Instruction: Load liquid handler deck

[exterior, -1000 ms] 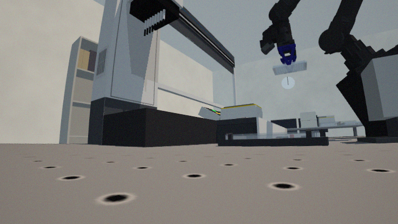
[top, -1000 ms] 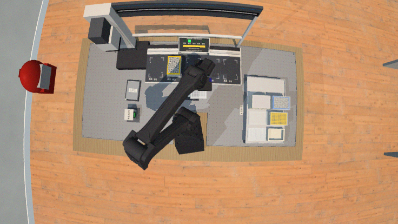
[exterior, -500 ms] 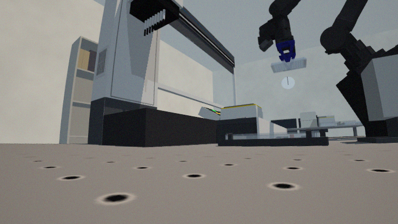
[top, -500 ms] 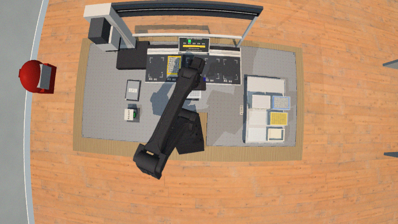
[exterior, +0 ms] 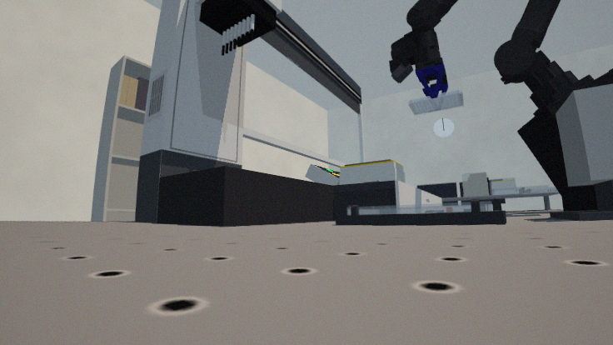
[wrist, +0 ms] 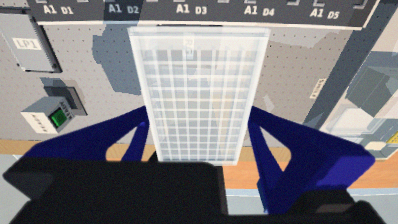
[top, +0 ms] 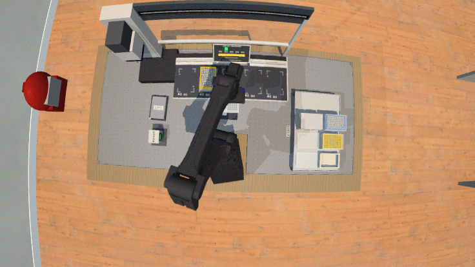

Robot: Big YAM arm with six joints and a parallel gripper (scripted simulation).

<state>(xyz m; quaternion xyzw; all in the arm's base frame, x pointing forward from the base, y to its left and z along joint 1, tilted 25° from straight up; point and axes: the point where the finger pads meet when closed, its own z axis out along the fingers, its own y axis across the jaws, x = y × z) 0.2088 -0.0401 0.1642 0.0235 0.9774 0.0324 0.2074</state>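
The yellow tip rack lies 140 mm ahead of my hand, 110 mm to the left of it and 190 mm below it. The rest, counted from my hand: regrip nest RG: 10 mm behind, 30 mm to the left, 290 mm below; then ready key: 160 mm behind, 380 mm to the left, 210 mm below; then sample plate: 10 mm below.
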